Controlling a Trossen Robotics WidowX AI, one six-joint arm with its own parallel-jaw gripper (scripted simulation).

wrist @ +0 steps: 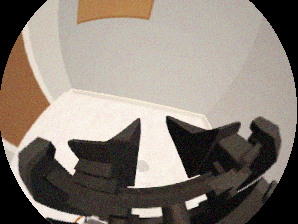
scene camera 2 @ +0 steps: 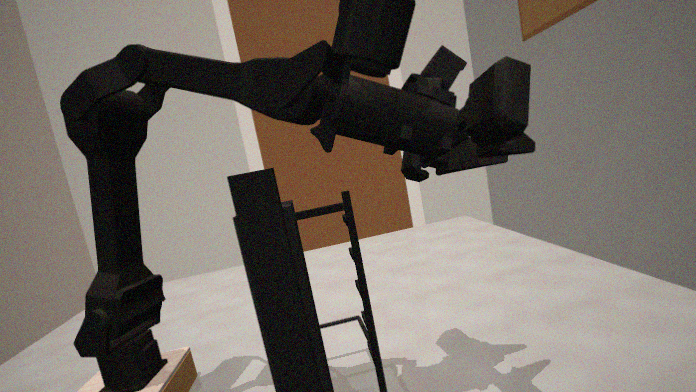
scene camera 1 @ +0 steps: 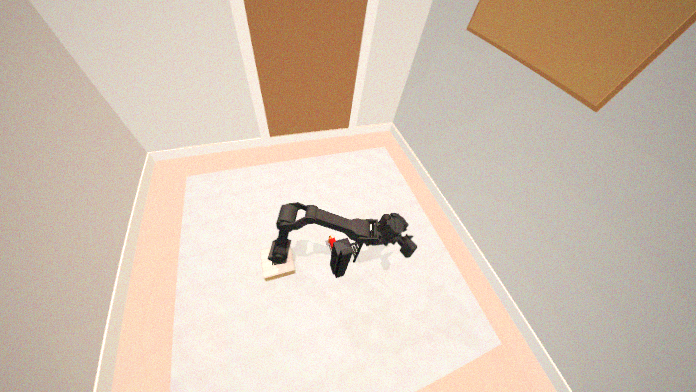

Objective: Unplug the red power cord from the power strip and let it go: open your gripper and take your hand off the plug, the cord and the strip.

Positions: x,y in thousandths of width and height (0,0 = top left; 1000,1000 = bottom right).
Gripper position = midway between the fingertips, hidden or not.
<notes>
I see my gripper (scene camera 2: 746,392).
My gripper shows as well in the wrist view (wrist: 515,533).
</notes>
